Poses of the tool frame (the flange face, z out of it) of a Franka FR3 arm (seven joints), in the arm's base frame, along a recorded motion.
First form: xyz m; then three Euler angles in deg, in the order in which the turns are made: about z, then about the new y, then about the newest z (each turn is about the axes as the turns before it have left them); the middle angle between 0 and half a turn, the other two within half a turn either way.
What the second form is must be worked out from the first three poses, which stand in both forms.
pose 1, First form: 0.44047 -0.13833 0.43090 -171.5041 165.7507 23.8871
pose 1, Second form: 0.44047 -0.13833 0.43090 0.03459 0.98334 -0.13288 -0.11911
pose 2, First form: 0.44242 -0.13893 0.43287 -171.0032 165.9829 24.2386
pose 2, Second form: 0.44242 -0.13893 0.43287 0.03490 0.98376 -0.13163 -0.11692
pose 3, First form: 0.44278 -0.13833 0.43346 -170.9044 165.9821 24.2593
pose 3, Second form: 0.44278 -0.13833 0.43346 0.03502 0.98385 -0.13096 -0.11689
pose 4, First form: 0.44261 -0.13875 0.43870 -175.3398 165.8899 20.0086
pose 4, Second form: 0.44261 -0.13875 0.43870 0.02624 0.98354 -0.13253 -0.11999
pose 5, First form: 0.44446 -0.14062 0.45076 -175.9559 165.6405 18.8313
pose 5, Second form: 0.44446 -0.14062 0.45076 0.02478 0.98391 -0.12768 -0.12250
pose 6, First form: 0.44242 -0.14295 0.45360 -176.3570 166.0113 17.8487
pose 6, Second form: 0.44242 -0.14295 0.45360 0.02270 0.98494 -0.12273 -0.11964
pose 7, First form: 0.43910 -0.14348 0.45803 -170.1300 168.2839 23.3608
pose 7, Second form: 0.43910 -0.14348 0.45803 0.02918 0.98789 -0.11684 -0.09780
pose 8, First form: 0.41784 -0.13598 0.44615 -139.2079 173.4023 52.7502
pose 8, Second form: 0.41784 -0.13598 0.44615 0.04193 0.99291 -0.10399 -0.03941
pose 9, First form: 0.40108 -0.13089 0.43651 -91.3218 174.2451 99.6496
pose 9, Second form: 0.40108 -0.13089 0.43651 0.05007 0.99417 -0.09548 0.00365
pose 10, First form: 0.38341 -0.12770 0.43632 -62.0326 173.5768 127.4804
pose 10, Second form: 0.38341 -0.12770 0.43632 0.04713 0.99499 -0.08279 0.03029
